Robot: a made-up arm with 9 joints. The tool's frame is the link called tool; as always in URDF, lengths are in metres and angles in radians. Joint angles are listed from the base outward.
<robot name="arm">
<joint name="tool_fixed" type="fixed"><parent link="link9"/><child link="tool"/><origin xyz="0.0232 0.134 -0.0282" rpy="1.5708 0 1.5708"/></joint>
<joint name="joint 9" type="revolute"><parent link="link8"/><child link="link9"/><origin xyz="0.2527 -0.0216 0.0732" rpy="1.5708 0 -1.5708"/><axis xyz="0 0 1"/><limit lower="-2.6" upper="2.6"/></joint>
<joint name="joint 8" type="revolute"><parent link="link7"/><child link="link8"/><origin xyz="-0.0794 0.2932 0.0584" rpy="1.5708 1.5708 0"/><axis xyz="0 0 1"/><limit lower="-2.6" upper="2.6"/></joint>
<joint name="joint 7" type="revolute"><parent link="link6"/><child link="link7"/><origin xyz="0.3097 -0.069 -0.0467" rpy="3.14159 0 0"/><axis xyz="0 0 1"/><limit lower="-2.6" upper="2.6"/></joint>
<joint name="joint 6" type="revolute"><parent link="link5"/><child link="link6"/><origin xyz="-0.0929 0.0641 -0.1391" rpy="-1.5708 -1.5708 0"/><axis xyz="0 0 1"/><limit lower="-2.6" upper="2.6"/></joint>
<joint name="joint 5" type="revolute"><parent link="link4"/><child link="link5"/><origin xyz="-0.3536 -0.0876 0.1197" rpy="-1.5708 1.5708 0"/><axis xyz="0 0 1"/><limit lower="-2.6" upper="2.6"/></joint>
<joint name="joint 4" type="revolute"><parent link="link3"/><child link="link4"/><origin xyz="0.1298 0.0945 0.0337" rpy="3.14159 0 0"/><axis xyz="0 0 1"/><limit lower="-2.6" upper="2.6"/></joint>
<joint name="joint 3" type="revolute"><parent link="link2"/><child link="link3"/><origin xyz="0.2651 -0.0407 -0.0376" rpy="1.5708 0 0"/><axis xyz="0 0 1"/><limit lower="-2.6" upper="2.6"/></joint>
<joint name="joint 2" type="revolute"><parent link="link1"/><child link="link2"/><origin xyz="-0.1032 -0.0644 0.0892" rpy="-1.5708 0 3.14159"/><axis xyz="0 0 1"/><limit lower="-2.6" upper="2.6"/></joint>
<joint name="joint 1" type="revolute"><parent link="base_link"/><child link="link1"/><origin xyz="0 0 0.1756" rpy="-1.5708 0 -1.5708"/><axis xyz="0 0 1"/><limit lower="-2.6" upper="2.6"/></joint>
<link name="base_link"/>
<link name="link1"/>
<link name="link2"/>
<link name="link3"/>
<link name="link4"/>
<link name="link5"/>
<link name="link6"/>
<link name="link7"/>
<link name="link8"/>
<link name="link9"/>
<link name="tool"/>
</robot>
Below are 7 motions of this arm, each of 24 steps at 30 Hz.
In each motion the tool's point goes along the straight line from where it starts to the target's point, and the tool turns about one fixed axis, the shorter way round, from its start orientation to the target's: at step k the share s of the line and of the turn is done. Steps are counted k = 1, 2, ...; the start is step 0. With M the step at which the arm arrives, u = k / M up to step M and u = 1 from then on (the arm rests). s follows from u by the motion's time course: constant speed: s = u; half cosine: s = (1 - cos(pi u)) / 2; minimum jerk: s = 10 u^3 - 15 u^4 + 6 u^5.
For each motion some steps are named. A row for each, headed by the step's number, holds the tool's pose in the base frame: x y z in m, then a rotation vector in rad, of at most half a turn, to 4 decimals.
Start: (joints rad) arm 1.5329 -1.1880 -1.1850 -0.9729 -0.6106 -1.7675 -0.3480 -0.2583 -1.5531
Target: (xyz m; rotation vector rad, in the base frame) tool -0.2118 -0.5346 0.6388 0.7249 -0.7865 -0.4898
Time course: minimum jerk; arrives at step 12
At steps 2, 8, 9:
2: 0.0388 -0.6777 0.3370 1.3336 0.2376 -0.2051
8: -0.1573 -0.5657 0.5731 0.8762 -0.5734 -0.4361
9: -0.1849 -0.5500 0.6064 0.8008 -0.6821 -0.4639

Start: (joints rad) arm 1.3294 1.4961 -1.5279 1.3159 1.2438 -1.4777 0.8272 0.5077 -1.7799
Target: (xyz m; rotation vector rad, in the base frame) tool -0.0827 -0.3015 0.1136 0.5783 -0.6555 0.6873
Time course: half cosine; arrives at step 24
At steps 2, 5, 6, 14, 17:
2: -0.6798 0.3462 -0.1165 0.6305 -1.6363 -1.8368
5: -0.6274 0.2893 -0.0963 0.6624 -1.5990 -1.5932
6: -0.6012 0.2609 -0.0862 0.6750 -1.5759 -1.4729
14: -0.3078 -0.0573 0.0269 0.6924 -1.1483 -0.1972
17: -0.2015 -0.1726 0.0678 0.6510 -0.9312 0.2313

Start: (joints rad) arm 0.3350 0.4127 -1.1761 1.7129 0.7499 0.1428 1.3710 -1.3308 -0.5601
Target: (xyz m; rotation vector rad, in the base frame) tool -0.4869 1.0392 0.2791 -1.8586 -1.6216 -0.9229
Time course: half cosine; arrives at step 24
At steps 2, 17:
2: -0.1155 0.9297 0.3967 -2.7545 0.2536 -1.1082
17: -0.4130 1.0174 0.3025 -2.1185 -1.3126 -0.9996

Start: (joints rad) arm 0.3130 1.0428 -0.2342 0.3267 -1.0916 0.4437 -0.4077 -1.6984 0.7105
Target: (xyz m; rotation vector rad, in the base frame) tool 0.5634 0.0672 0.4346 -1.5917 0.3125 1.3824
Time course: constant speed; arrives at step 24
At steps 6, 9, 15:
6: 0.1863 -0.2125 0.5673 -0.9670 -1.1077 0.7857
9: 0.2491 -0.1659 0.5452 -1.1007 -0.8998 0.9094
15: 0.3748 -0.0727 0.5010 -1.3348 -0.4481 1.1296

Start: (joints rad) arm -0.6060 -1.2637 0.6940 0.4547 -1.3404 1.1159 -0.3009 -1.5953 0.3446
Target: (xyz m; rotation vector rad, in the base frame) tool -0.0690 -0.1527 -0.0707 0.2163 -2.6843 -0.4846
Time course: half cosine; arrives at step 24
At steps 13, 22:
13: -0.1143 -0.0145 0.0134 -0.5169 -2.2467 -0.8163
22: -0.0708 -0.1473 -0.0674 0.1853 -2.6712 -0.4998

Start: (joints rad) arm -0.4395 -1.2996 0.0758 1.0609 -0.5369 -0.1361 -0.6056 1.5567 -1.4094
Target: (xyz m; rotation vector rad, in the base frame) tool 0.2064 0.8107 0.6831 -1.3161 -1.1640 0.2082
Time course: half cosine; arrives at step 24
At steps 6, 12, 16, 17, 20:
6: -0.1513 0.4984 0.4972 -0.3203 -1.5603 -0.6082
12: -0.0031 0.6278 0.5742 -0.7574 -1.4427 -0.2789
16: 0.1016 0.7192 0.6287 -1.0463 -1.3197 -0.0379
17: 0.1244 0.7391 0.6405 -1.1067 -1.2886 0.0152
20: 0.1783 0.7862 0.6685 -1.2458 -1.2089 0.1418

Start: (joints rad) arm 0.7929 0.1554 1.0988 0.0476 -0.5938 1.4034 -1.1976 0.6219 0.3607
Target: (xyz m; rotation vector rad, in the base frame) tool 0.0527 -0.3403 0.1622 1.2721 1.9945 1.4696
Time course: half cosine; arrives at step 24
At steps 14, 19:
14: 0.1871 -0.1770 0.1886 0.3129 2.3913 1.5047
19: 0.0902 -0.2948 0.1696 1.0183 2.1308 1.4977

